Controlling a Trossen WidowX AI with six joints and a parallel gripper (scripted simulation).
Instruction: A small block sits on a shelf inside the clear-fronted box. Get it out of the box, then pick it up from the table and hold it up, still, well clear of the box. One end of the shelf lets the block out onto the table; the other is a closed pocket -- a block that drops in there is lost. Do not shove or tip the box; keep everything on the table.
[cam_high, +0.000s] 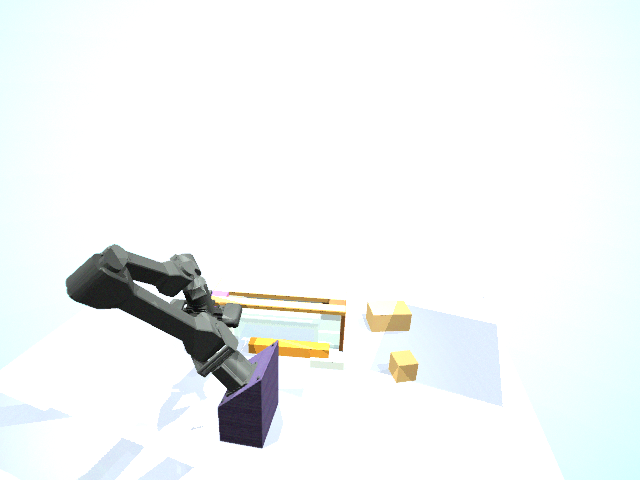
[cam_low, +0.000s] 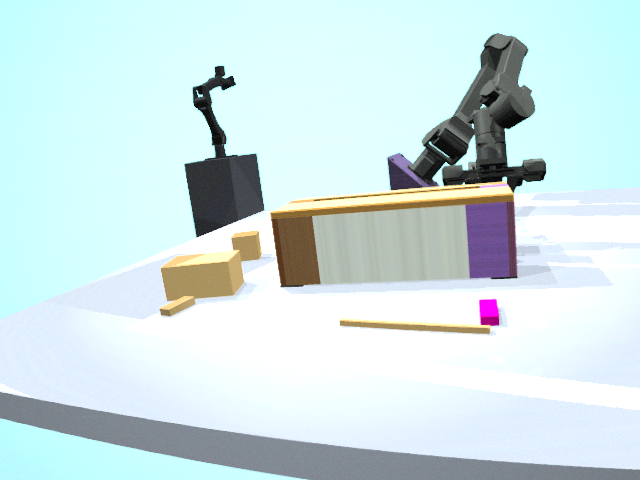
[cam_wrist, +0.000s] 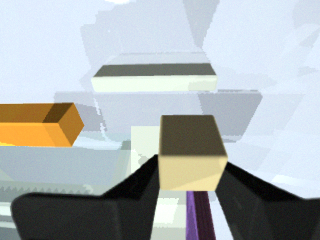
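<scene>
My gripper tip is now 2 cm past the tan block and 1 cm below it. The rest, counted from my gripper tip: orange bar (21 cm to the right, 4 cm below, 3 cm ahead); then thin wooden stick (37 cm ahead, 8 cm to the right, 6 cm below); then box (16 cm to the right, 8 cm ahead).
</scene>
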